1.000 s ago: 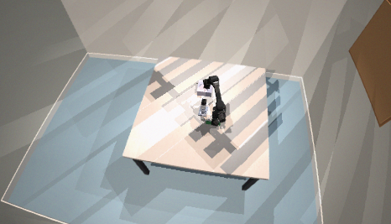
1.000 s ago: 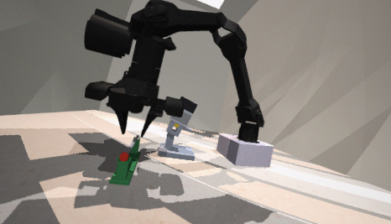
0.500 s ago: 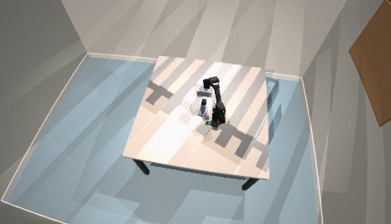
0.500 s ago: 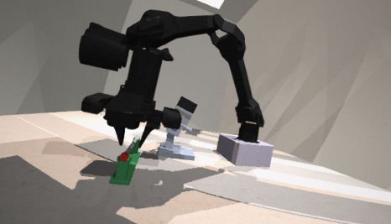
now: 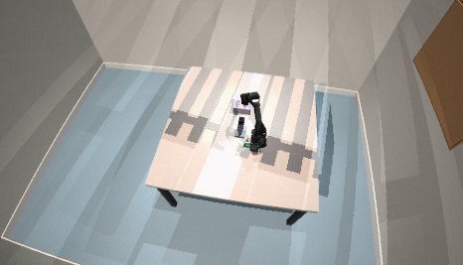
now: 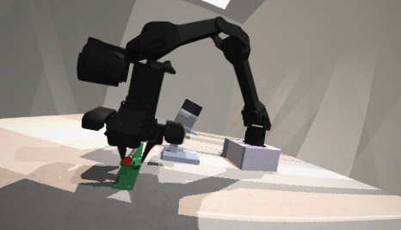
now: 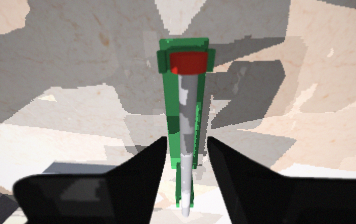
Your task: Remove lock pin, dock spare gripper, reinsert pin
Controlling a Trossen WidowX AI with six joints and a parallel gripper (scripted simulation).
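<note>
Right now the green rack is 1 cm to the left of my gripper tip and 1 cm above it. The rest, counted from my gripper tip: spare gripper 11 cm to the right, 11 cm above, 10 cm behind; mount 11 cm to the right, 10 cm behind, 3 cm above.
</note>
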